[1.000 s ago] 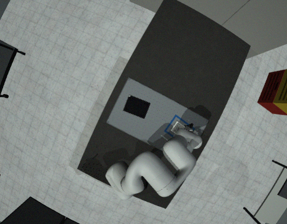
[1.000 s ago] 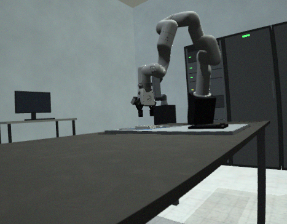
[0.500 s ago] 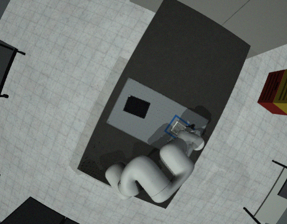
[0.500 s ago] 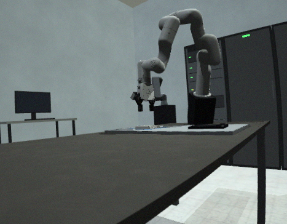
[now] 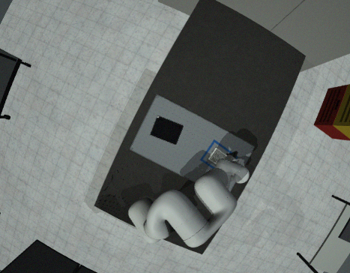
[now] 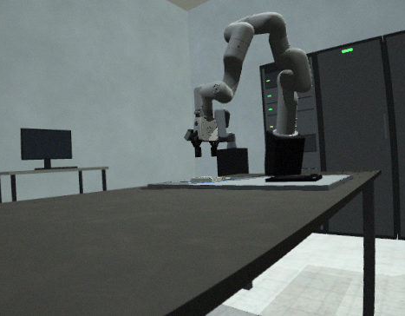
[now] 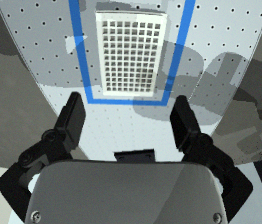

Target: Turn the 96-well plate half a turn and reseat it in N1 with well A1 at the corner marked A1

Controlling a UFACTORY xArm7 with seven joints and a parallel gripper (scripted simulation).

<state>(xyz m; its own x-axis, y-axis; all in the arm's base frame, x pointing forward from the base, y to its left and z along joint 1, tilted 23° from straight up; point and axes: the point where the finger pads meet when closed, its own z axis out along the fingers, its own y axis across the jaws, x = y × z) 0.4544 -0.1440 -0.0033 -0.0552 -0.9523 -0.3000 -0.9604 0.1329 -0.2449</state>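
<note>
My gripper is now 100 mm above the white 96-well plate. Also, from my hand: black plate nest N1 (370 mm to the left, 100 mm below, 20 mm behind).
</note>
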